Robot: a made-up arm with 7 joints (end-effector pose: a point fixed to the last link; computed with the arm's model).
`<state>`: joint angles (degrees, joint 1 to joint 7).
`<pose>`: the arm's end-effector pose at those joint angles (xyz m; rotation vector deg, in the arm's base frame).
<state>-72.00 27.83 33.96 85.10 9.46 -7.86 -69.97</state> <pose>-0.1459 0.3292 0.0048 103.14 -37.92 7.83</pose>
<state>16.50 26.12 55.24 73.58 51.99 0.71 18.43</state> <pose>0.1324 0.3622 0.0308 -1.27 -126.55 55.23</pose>
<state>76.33 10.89 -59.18 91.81 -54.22 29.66 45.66</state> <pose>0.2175 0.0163 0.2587 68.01 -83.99 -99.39</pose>
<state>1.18 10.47 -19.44 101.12 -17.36 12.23 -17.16</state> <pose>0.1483 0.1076 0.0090 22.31 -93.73 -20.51</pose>
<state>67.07 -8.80 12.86 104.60 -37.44 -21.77 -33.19</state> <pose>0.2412 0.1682 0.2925 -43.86 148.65 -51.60</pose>
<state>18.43 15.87 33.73 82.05 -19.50 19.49 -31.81</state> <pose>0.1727 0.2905 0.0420 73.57 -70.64 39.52</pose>
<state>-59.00 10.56 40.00 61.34 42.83 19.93 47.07</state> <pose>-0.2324 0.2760 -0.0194 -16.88 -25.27 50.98</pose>
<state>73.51 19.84 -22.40 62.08 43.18 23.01 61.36</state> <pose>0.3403 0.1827 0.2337 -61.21 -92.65 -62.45</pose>
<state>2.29 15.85 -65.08 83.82 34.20 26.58 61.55</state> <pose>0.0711 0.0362 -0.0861 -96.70 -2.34 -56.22</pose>
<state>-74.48 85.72 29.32 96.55 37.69 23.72 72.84</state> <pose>0.0887 0.3490 0.0963 -44.34 7.74 -48.33</pose>
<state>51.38 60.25 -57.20 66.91 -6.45 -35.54 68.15</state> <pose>0.2956 0.3328 0.1163 -2.89 -29.00 -122.72</pose>
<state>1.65 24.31 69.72 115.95 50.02 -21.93 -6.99</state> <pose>0.0636 0.3360 0.1362 43.38 -164.04 51.49</pose>
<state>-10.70 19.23 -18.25 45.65 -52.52 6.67 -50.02</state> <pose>0.0287 0.2195 -0.1522 68.79 -53.40 -62.73</pose>
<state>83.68 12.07 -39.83 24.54 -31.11 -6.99 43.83</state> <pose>0.3828 0.1909 0.2332 29.36 -62.58 -85.66</pose>
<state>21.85 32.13 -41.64 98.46 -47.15 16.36 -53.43</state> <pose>0.2022 0.1248 0.0390 81.98 -129.04 -35.26</pose>
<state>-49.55 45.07 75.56 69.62 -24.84 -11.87 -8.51</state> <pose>-0.0991 0.4532 0.1484 97.77 -39.16 -22.94</pose>
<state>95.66 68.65 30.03 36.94 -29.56 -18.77 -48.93</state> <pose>0.0839 0.5076 0.2757 -108.46 89.13 -95.74</pose>
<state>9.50 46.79 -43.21 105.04 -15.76 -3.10 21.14</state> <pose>0.1606 0.1781 0.0176 -3.01 -73.47 -95.27</pose>
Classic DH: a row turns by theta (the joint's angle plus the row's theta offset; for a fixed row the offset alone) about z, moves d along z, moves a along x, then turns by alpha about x. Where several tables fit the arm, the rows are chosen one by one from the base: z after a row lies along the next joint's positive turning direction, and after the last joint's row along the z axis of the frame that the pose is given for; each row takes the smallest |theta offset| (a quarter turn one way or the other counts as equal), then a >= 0, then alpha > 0; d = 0 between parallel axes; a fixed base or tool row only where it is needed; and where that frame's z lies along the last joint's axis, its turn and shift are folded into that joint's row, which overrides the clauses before.
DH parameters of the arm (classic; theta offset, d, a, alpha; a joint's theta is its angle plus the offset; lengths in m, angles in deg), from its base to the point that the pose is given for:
base (fixed): 0 0.2122 -0.0125 90
joint 1: -90 -0.1294 0.0165 -90
joint 2: -90 -0.0224 0.01 90
joint 3: 90 -0.1991 0.0039 90
joint 4: 0 -0.0021 0.0078 -90
joint 5: 0 -0.2223 -0.0086 -90
joint 6: -90 0.0157 0.0151 90
joint 7: -90 0.0295 0.0033 -90
tool (fixed): 90 0.0239 0 0

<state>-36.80 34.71 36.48 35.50 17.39 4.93 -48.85</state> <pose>-0.1427 0.3695 -0.0646 92.63 -0.24 32.49</pose>
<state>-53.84 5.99 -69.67 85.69 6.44 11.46 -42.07</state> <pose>-0.2082 -0.0327 0.0208 -21.00 -19.49 -23.04</pose>
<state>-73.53 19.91 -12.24 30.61 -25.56 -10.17 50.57</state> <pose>-0.3398 0.2762 0.0379 -57.36 54.35 -28.23</pose>
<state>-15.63 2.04 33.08 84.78 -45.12 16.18 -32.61</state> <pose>0.0384 0.2460 -0.0510 84.39 -40.33 0.47</pose>
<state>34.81 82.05 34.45 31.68 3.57 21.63 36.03</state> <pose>0.0164 0.4931 0.2240 42.40 -71.25 25.22</pose>
